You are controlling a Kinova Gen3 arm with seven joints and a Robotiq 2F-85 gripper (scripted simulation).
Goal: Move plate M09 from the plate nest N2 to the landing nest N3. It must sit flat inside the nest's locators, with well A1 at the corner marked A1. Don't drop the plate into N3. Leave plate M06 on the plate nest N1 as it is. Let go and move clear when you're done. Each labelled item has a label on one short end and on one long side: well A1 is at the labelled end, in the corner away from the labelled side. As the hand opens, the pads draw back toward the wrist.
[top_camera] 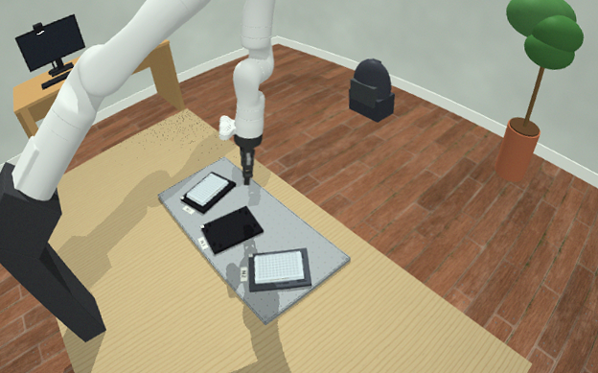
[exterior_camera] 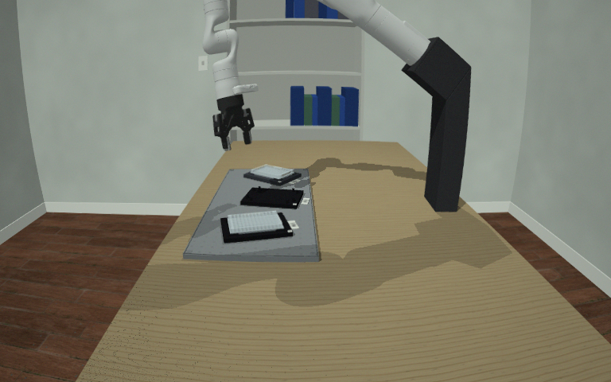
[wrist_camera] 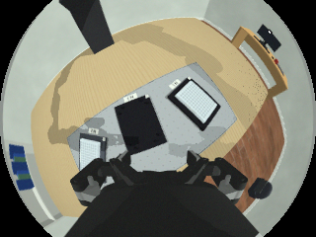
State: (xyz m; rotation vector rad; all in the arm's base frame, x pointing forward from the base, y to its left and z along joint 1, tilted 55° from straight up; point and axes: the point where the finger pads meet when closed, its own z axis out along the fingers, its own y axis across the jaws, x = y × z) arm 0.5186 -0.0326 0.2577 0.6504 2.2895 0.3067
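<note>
My gripper is now 110 mm past the plate, 210 mm to the left of it and 150 mm above it. From my hand the other things lie so: plate nest N2: 110 mm behind, 210 mm to the right, 160 mm below; black landing nest: 100 mm behind, 160 mm below; nest label: 180 mm behind, 140 mm to the right, 160 mm below.
</note>
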